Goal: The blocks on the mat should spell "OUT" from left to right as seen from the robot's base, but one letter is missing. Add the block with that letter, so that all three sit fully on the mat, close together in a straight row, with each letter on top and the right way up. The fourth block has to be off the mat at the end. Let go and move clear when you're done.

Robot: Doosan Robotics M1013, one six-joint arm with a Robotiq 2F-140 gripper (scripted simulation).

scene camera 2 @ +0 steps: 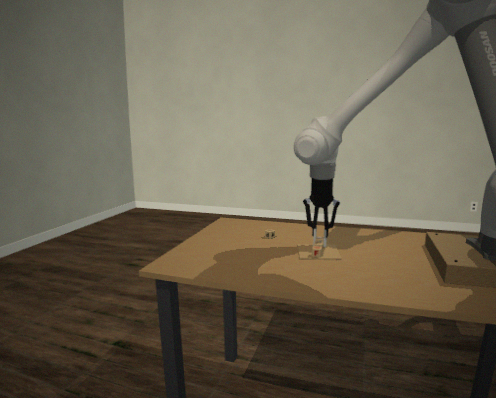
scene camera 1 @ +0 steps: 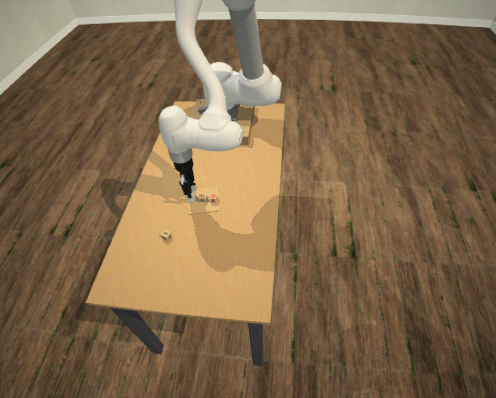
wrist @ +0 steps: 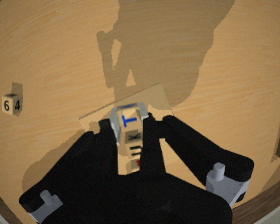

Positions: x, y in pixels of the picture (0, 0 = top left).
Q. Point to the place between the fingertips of the gripper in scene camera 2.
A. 319, 245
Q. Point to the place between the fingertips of the gripper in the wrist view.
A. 129, 113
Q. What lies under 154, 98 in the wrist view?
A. A tan mat.
